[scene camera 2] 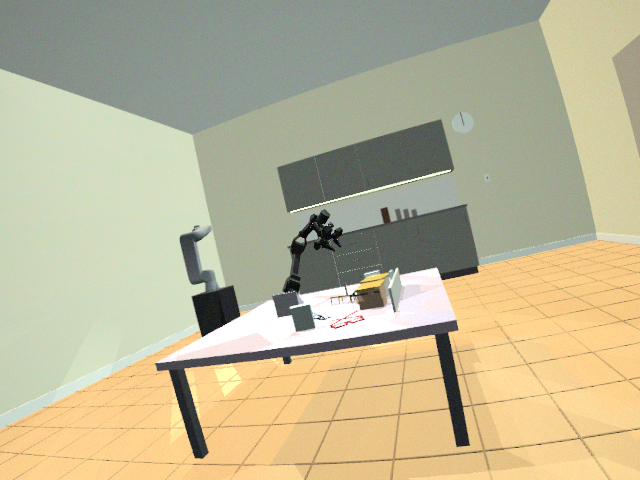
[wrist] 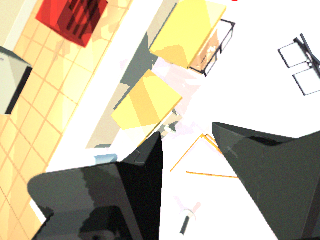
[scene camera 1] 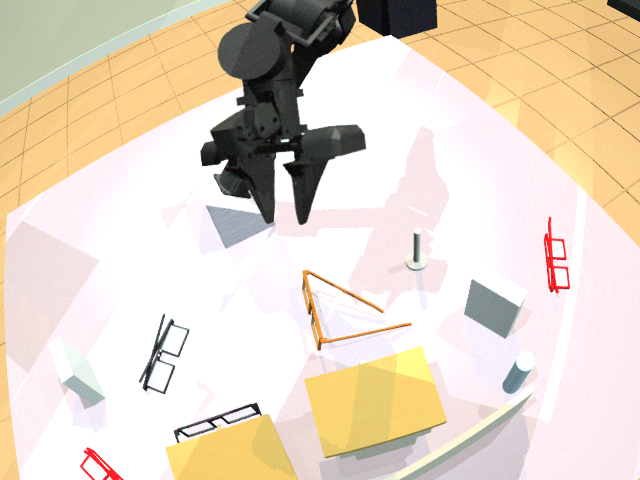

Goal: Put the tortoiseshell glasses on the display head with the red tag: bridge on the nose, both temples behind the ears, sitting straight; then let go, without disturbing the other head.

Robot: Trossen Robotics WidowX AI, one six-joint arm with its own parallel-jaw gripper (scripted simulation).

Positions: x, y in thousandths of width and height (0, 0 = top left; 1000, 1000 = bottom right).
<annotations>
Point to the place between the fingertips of my gripper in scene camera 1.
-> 448, 466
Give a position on a tortoiseshell glasses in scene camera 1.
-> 498, 701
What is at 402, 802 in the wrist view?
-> My gripper.
</annotations>
